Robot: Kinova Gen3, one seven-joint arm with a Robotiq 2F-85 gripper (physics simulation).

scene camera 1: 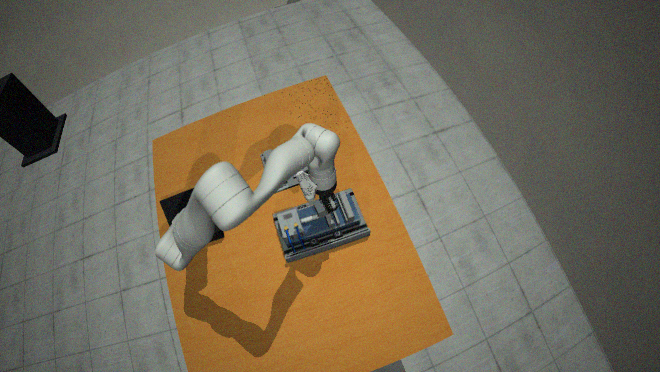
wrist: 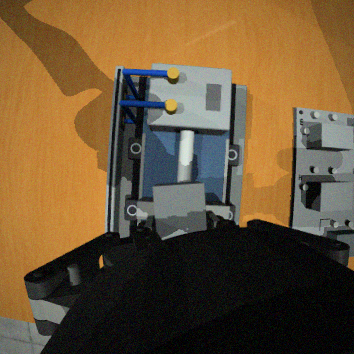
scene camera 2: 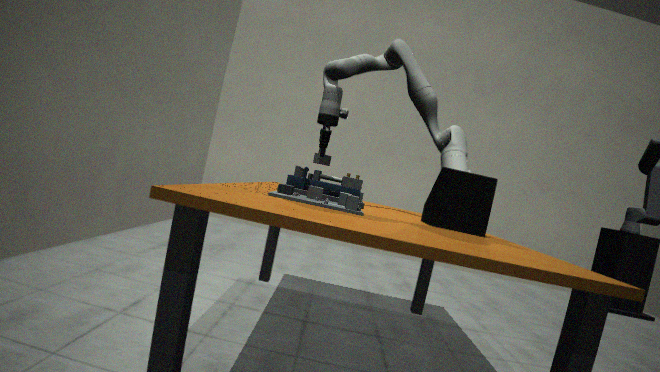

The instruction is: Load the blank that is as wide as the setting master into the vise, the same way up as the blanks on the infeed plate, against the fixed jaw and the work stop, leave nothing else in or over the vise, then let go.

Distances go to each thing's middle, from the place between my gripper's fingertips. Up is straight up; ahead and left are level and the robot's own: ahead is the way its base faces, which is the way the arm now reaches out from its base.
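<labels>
Grey infeed plate (wrist: 301,218): 28 cm left of my hand, 13 cm below it, 5 cm behind it.
</labels>
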